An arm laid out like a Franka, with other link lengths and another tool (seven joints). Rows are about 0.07 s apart.
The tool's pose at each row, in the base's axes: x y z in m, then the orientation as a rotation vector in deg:
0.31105 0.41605 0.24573 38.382 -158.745 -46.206
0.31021 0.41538 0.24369 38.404 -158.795 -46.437
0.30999 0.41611 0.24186 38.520 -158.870 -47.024
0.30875 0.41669 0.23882 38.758 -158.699 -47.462
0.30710 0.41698 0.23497 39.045 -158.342 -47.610
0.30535 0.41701 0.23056 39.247 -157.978 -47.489
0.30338 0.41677 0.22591 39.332 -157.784 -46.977
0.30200 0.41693 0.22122 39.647 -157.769 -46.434
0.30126 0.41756 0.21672 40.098 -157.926 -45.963
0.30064 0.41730 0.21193 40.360 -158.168 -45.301
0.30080 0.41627 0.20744 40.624 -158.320 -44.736
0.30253 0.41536 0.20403 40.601 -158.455 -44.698
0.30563 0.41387 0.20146 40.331 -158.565 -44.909
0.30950 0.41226 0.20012 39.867 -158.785 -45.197
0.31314 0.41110 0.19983 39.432 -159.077 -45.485
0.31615 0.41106 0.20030 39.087 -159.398 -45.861
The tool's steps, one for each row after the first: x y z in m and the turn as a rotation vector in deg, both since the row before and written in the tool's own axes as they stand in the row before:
0.00096 -0.00130 0.00164 -0.110 -0.135 -0.049
-0.00022 -0.00037 0.00193 -0.291 -0.299 -0.162
0.00071 -0.00078 0.00316 -0.288 -0.027 -0.204
0.00119 -0.00131 0.00381 -0.191 0.250 -0.183
0.00137 -0.00178 0.00418 -0.051 0.364 -0.089
0.00166 -0.00204 0.00432 0.223 0.373 0.028
0.00092 -0.00197 0.00438 0.337 0.223 -0.142
0.00013 -0.00173 0.00426 0.380 0.039 -0.259
0.00045 -0.00257 0.00407 0.499 0.042 -0.112
0.00016 -0.00325 0.00326 0.410 0.080 -0.120
-0.00121 -0.00318 0.00196 0.071 -0.103 0.011
-0.00208 -0.00371 0.00060 -0.108 -0.171 0.150
-0.00264 -0.00344 -0.00072 -0.131 -0.293 0.265
-0.00264 -0.00244 -0.00133 -0.099 -0.358 0.238
-0.00261 -0.00093 -0.00127 -0.127 -0.422 0.162

